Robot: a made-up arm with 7 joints.
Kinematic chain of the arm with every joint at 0, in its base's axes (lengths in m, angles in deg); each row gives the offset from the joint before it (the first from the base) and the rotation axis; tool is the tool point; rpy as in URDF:
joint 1: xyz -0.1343 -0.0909 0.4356 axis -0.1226 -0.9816 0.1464
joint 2: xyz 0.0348 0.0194 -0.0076 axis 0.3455 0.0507 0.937
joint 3: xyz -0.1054 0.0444 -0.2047 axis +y
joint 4: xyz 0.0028 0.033 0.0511 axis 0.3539 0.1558 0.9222
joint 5: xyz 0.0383 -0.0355 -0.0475 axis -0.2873 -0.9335 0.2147
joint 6: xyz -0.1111 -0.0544 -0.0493 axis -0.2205 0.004 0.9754
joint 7: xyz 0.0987 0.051 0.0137 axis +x
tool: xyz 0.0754 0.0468 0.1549 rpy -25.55 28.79 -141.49
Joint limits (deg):
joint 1: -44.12..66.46
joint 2: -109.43..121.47
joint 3: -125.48..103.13
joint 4: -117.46..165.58
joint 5: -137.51..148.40
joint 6: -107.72..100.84
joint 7: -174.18..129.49
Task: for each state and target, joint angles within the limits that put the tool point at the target. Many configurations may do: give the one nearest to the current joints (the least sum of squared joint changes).
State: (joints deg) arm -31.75 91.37 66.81 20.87 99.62 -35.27 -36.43
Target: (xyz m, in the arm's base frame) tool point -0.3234 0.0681 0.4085
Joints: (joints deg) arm -39.36 86.21 81.98 19.41 80.70 -37.62 -57.56
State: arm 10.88 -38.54 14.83 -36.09 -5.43 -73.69 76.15
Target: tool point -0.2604 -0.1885 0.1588
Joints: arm 39.52 -29.50 9.81 -17.74 -1.80 -61.79 79.49
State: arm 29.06 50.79 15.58 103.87 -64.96 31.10 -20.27
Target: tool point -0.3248 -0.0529 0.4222
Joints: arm 11.65 51.75 13.99 102.86 -71.15 34.21 -21.27
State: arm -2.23 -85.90 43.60 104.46 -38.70 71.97 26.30
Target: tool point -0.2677 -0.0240 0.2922
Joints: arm 6.97 -92.91 36.17 111.31 0.84 95.36 7.76
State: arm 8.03 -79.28 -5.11 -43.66 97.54 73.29 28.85
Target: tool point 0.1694 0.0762 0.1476
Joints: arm 47.15 -71.11 24.41 -24.45 54.48 86.11 13.89
